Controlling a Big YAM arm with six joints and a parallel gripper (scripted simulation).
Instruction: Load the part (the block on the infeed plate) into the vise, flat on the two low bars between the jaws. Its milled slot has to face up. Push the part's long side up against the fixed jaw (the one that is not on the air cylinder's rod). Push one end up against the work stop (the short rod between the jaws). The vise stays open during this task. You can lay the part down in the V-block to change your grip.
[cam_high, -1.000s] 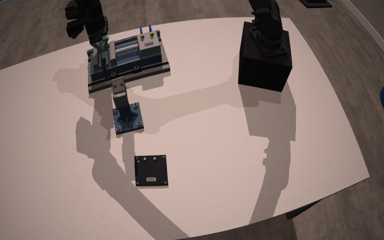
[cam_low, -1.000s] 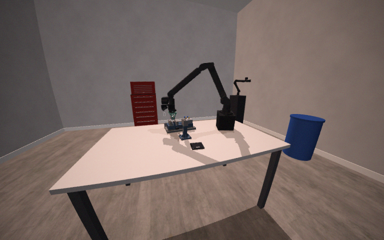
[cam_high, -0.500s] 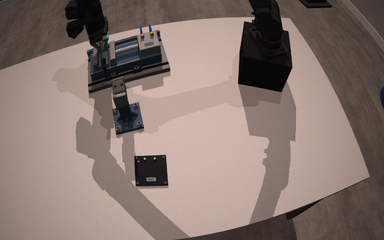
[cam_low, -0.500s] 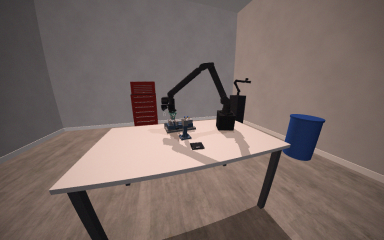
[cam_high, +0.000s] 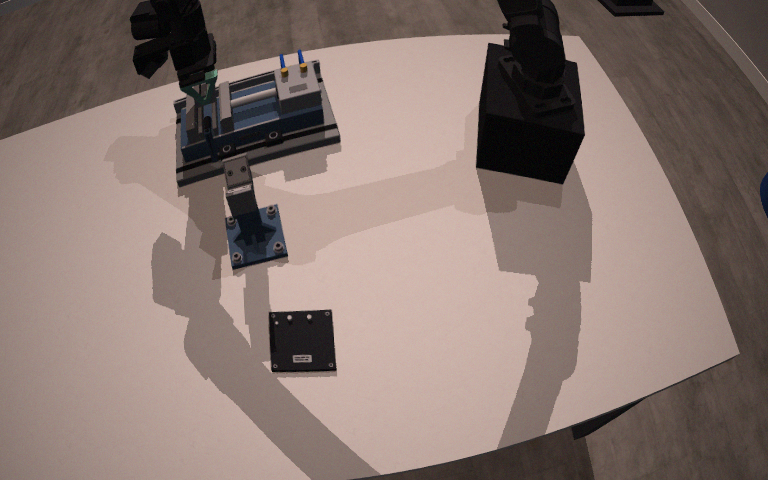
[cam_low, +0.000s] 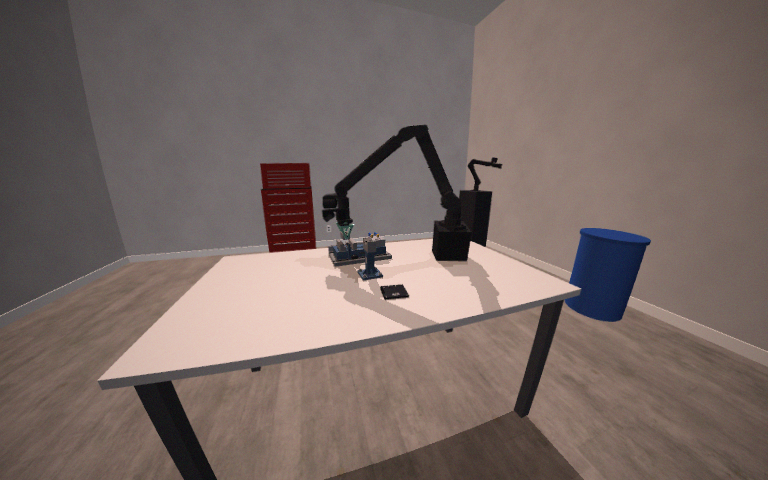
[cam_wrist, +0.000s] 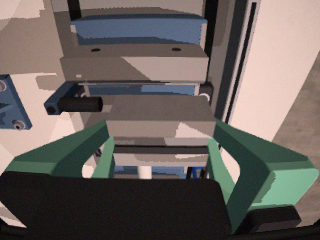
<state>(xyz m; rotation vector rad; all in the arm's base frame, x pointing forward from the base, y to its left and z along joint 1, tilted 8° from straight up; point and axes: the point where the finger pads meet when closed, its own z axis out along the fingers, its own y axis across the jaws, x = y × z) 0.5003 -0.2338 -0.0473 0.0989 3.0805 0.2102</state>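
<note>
Now: the part 1 cm above my hand. From my hand the other things lie so: fixed jaw 4 cm below, 3 cm ahead, 2 cm to the left; moving jaw 4 cm below, 3 cm behind, 2 cm to the left; dark short rod 7 cm to the left, 3 cm below, 1 cm ahead.
</note>
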